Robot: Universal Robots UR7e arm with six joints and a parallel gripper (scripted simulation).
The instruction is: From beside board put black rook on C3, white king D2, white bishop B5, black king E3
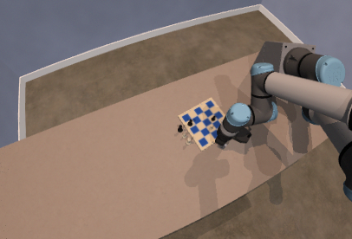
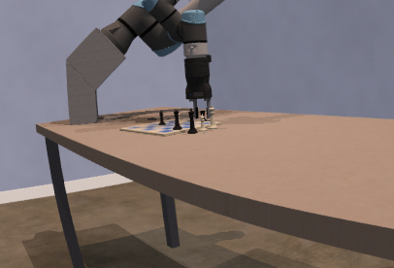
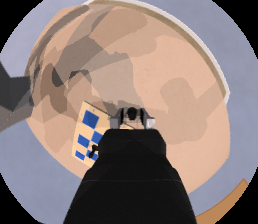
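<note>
Now: the chessboard 140 mm to the right of my hand, 30 mm ahead of it and 20 mm below it. Round my hand: white king: 160 mm ahead, 70 mm to the right; black king: 180 mm ahead, 140 mm to the right; white bishop: 170 mm ahead, 110 mm to the right, 10 mm below.
</note>
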